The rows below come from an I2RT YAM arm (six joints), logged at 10 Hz.
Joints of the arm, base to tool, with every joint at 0 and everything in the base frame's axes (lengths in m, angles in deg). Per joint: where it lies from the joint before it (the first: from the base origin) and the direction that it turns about. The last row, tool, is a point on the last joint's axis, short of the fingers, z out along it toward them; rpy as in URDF.
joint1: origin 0 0 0.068 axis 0 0 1
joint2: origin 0.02 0.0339 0.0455 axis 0 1 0
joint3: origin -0.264 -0.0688 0 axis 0 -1 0
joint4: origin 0.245 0.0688 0.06 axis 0 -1 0
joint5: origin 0.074 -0.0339 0.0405 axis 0 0 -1
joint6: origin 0.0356 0 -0.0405 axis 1 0 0
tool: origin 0 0 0 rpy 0 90 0
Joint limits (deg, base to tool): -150..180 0..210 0..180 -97..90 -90..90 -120..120
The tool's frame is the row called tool.
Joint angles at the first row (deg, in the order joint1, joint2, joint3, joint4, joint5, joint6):
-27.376, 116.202, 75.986, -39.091, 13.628, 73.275
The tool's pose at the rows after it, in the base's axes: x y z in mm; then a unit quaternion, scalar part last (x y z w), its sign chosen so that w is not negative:
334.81, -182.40, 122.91, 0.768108, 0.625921, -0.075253, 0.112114
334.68, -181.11, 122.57, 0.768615, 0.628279, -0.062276, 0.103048
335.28, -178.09, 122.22, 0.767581, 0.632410, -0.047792, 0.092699
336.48, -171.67, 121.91, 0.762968, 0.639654, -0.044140, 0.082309
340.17, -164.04, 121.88, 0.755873, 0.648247, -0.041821, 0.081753
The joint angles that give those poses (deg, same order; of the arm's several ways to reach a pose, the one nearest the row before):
-27.376, 117.471, 75.988, -39.989, 13.016, 73.297
-27.376, 117.470, 75.987, -40.381, 11.223, 73.297
-27.114, 117.471, 75.986, -40.861, 9.235, 73.297
-26.239, 117.470, 75.985, -41.867, 8.426, 73.319
-24.972, 117.469, 75.984, -41.910, 8.229, 73.319

